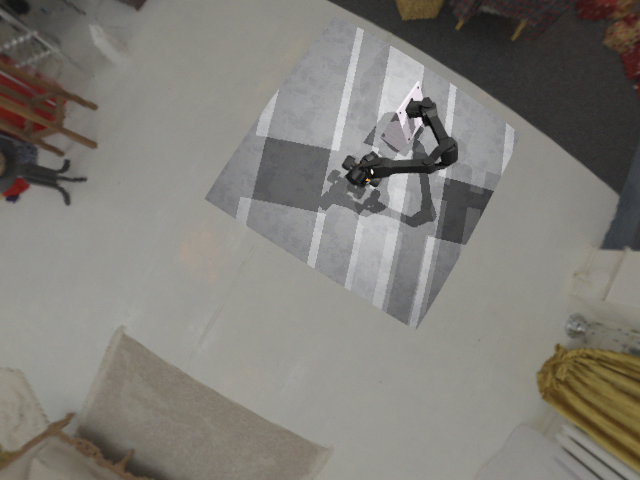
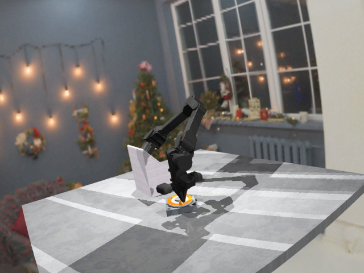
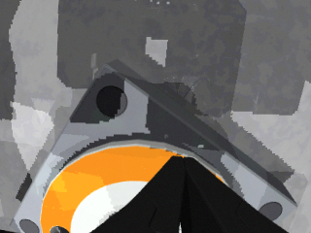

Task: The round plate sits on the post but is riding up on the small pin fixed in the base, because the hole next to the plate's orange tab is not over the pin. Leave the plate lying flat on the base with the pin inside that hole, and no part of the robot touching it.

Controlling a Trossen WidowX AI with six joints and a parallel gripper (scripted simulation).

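The base is 5 cm behind my gripper tip, 2 cm to the left of it and 2 cm below it.
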